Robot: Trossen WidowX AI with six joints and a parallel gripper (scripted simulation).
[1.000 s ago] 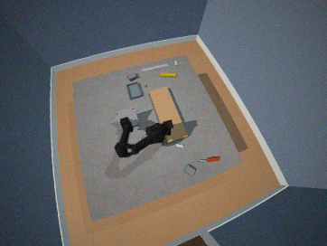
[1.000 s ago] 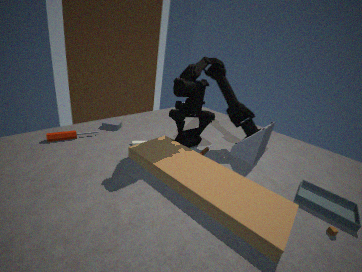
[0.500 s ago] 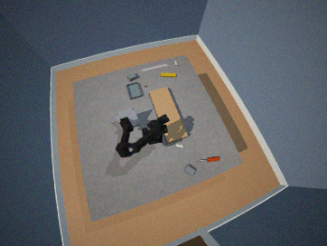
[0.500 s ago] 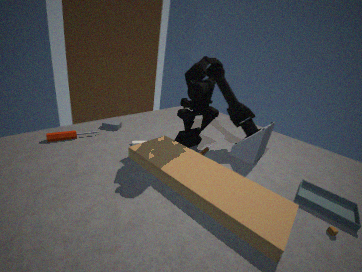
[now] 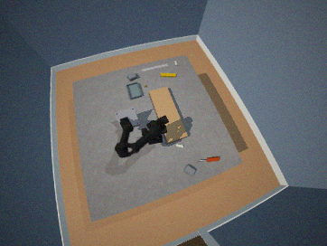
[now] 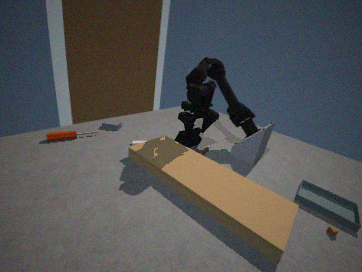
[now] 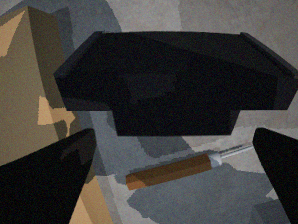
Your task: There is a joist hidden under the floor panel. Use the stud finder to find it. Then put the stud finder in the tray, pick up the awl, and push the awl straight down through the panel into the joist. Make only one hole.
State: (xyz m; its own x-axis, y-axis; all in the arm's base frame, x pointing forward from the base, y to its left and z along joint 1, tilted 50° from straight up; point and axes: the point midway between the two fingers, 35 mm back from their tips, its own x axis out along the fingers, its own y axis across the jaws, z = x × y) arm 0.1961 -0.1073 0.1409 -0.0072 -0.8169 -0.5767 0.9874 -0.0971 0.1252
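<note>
The black stud finder is 40 mm below my gripper tip, 20 mm behind it and 10 mm to the right of it. The rest, counted from my gripper tip: tray (500 mm to the left, 50 mm below, 40 mm behind); then awl (60 mm to the left, 50 mm below, 20 mm behind); then small grey block (360 mm to the right, 170 mm ahead, 50 mm below).
</note>
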